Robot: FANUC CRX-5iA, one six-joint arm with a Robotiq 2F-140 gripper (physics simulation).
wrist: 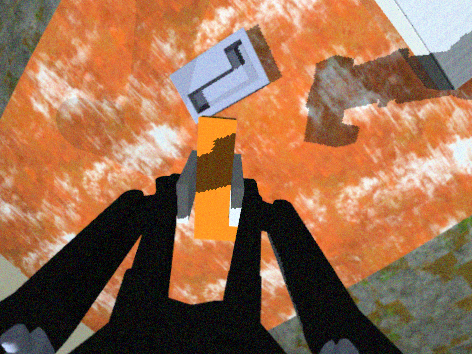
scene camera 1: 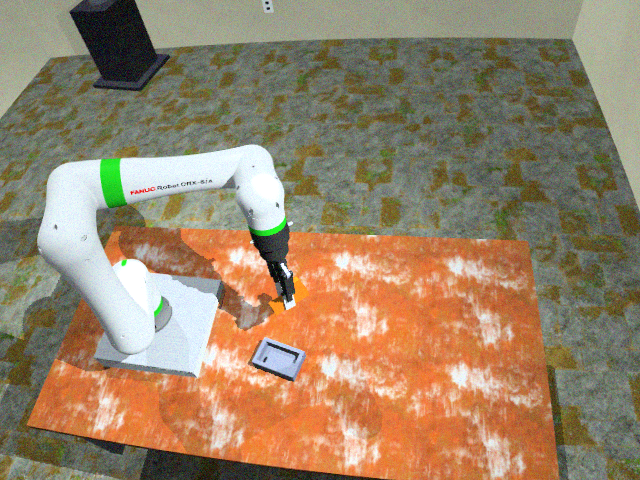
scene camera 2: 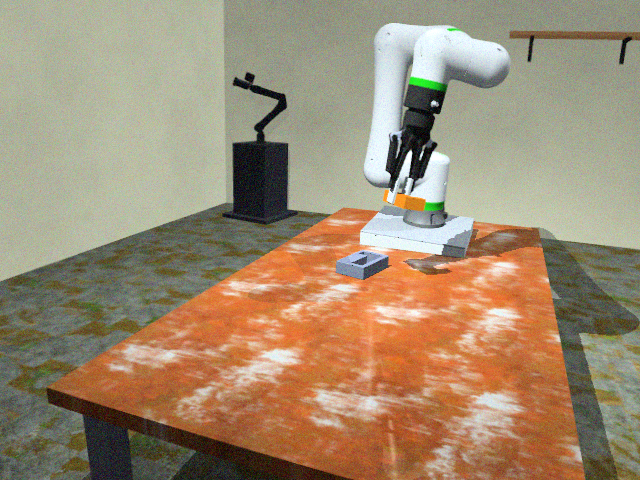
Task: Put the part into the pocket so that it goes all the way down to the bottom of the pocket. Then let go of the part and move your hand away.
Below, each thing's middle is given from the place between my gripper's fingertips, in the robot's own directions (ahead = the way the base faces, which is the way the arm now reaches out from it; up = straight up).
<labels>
Right now my hand is 20 mm to the right of the orange L-shaped part (wrist: 216, 135) and 10 mm below it.
</labels>
